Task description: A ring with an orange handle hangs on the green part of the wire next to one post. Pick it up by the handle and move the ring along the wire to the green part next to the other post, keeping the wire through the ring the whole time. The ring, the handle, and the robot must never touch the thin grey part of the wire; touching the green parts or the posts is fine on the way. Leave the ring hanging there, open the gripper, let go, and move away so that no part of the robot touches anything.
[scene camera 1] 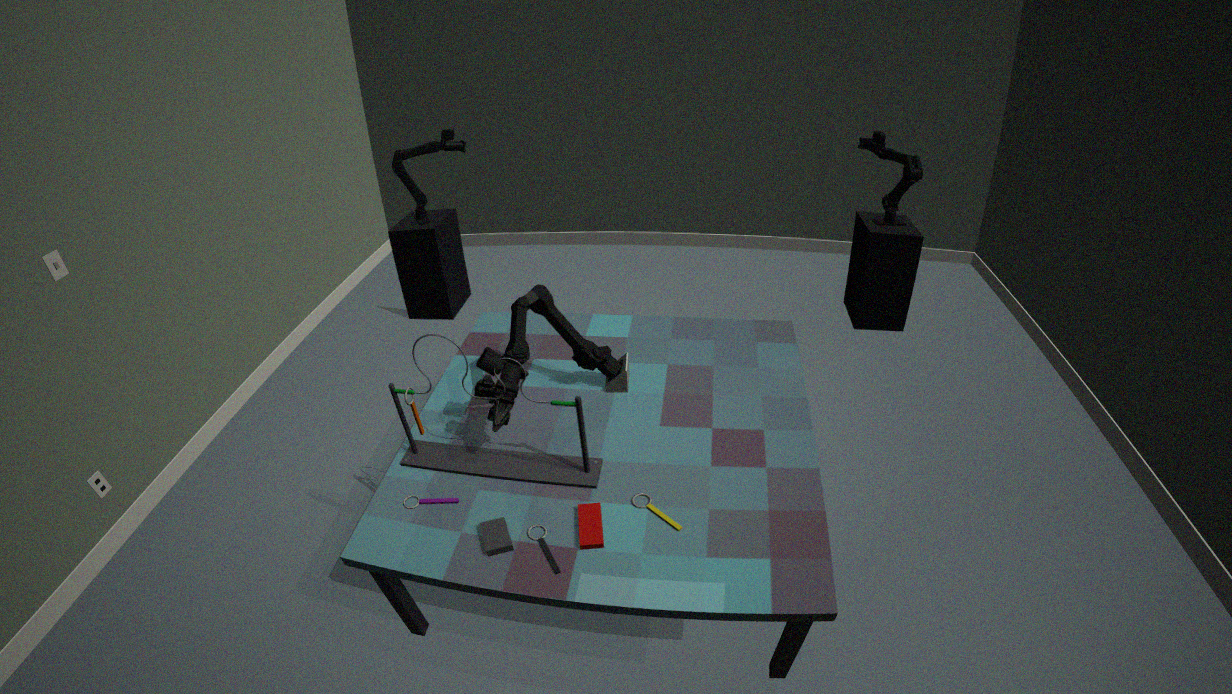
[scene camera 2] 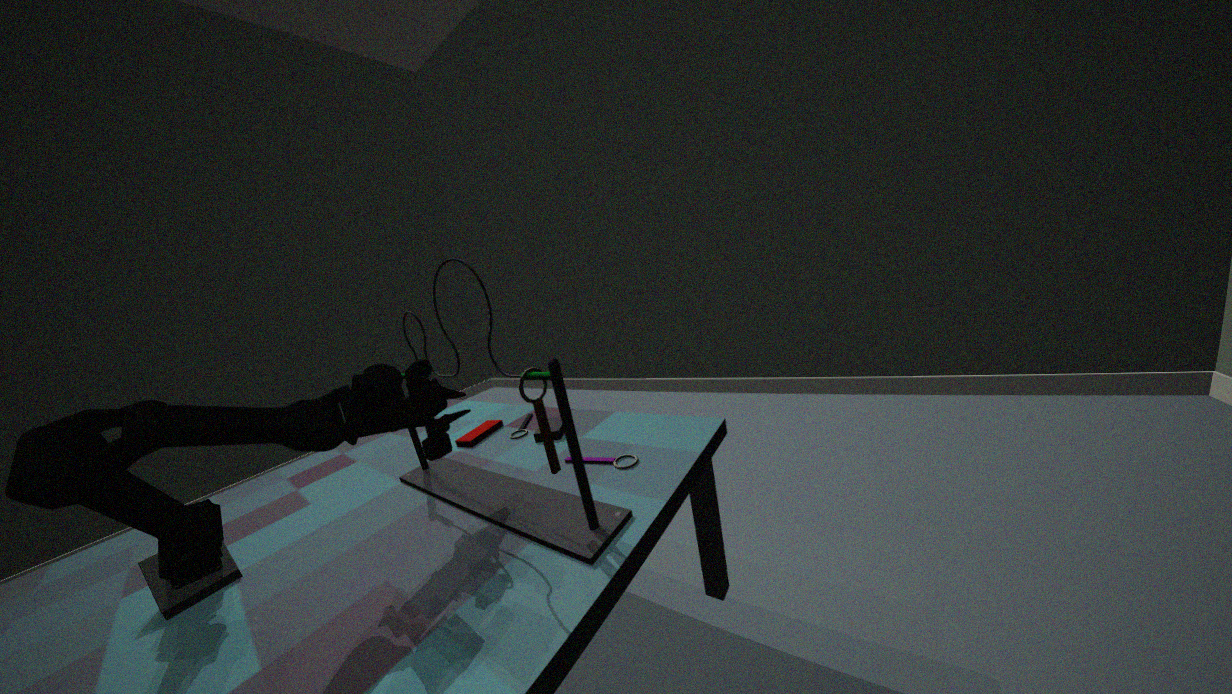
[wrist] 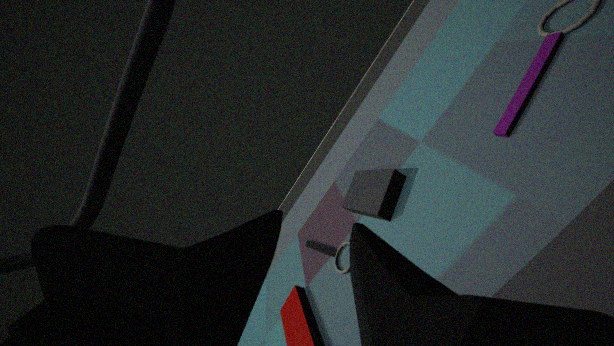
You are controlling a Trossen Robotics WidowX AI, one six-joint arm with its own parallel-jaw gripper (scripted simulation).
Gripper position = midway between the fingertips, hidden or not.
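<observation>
My gripper (scene camera 2: 467, 402), also in scene camera 1 (scene camera 1: 495, 428) and wrist view (wrist: 316, 225). Red block (scene camera 1: 590, 516) visible.
</observation>
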